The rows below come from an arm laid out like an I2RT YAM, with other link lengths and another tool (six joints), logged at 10 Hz.
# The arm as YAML. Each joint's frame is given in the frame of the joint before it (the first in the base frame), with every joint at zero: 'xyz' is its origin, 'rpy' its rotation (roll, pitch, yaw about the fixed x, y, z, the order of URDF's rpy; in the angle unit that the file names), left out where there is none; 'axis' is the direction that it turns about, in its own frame. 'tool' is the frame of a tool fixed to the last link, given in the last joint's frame.
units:
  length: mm
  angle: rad
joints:
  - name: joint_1
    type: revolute
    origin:
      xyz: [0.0, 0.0, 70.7]
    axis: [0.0, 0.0, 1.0]
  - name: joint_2
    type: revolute
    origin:
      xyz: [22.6, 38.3, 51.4]
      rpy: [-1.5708, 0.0, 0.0]
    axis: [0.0, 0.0, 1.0]
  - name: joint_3
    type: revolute
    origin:
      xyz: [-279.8, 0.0, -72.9]
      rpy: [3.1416, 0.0, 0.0]
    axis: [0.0, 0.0, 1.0]
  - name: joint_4
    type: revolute
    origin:
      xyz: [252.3, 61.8, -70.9]
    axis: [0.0, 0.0, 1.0]
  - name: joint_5
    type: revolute
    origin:
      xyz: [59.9, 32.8, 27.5]
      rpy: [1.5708, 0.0, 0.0]
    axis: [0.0, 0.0, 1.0]
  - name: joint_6
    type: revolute
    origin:
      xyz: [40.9, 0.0, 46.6]
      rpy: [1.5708, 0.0, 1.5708]
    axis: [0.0, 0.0, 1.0]
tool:
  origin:
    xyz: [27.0, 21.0, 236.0]
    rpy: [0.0, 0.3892, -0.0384]
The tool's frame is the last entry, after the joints.
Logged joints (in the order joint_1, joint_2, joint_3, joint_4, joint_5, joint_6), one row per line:
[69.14, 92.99, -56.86, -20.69, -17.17, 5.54]
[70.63, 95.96, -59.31, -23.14, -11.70, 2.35]
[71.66, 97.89, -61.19, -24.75, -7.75, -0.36]
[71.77, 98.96, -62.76, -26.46, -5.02, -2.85]
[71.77, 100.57, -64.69, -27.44, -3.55, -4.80]
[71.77, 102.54, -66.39, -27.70, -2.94, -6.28]
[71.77, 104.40, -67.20, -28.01, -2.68, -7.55]
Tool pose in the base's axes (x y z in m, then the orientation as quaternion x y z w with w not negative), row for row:
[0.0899, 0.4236, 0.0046, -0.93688, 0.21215, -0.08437, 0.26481]
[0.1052, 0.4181, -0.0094, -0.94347, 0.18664, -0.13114, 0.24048]
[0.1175, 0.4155, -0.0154, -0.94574, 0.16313, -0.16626, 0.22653]
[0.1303, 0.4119, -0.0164, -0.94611, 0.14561, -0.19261, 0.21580]
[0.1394, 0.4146, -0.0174, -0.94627, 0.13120, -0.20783, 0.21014]
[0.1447, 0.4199, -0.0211, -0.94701, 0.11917, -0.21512, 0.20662]
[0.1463, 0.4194, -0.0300, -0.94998, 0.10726, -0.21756, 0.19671]
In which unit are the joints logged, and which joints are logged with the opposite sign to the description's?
The joints are logged in degrees. Opposite sign: joint_3.
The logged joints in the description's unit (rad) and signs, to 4 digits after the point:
[1.2067, 1.6230, 0.9924, -0.3611, -0.2997, 0.0967]
[1.2327, 1.6748, 1.0352, -0.4039, -0.2042, 0.0410]
[1.2507, 1.7085, 1.0680, -0.4320, -0.1353, -0.0063]
[1.2526, 1.7272, 1.0954, -0.4618, -0.0876, -0.0497]
[1.2526, 1.7553, 1.1291, -0.4789, -0.0620, -0.0838]
[1.2526, 1.7897, 1.1587, -0.4835, -0.0513, -0.1096]
[1.2526, 1.8221, 1.1729, -0.4889, -0.0468, -0.1318]

